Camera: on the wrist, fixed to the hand. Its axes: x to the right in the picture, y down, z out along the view.
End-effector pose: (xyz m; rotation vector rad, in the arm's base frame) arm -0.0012 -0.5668 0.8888 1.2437 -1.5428 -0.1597
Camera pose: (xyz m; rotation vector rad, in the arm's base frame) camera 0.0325 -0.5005 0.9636 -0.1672 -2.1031 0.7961
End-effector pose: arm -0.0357 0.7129 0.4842 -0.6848 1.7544 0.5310
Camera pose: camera -0.1375 0.6968 0.5065 0.8292 1.9734 1.4885
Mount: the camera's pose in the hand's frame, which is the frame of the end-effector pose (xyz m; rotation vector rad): 0.0026 0.0581 -0.0880 0.0060 -0.0390 1.5180
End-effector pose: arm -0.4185 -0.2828 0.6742 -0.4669 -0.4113 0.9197
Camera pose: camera -0.4089 -0.2685 0.5701 -0.7519 -0.0077 2.3891
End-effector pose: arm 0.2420 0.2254 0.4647 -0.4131 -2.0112 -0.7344
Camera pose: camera 0.3304 0.2132 0.5210 -1.6464 -1.1633 0.2550
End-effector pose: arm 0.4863 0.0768 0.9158 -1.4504 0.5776 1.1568
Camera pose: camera 0.4665 -0.0191 0.8766 -0.8029 1.7787 2.2623
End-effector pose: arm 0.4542 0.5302 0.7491 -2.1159 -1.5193 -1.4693
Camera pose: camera 0.4459 0.4512 0.8185 -2.2135 0.2940 -0.7379
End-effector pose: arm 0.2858 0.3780 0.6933 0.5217 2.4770 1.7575
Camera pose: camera 0.2760 0.3161 0.7781 -1.7706 -1.2066 -1.1075
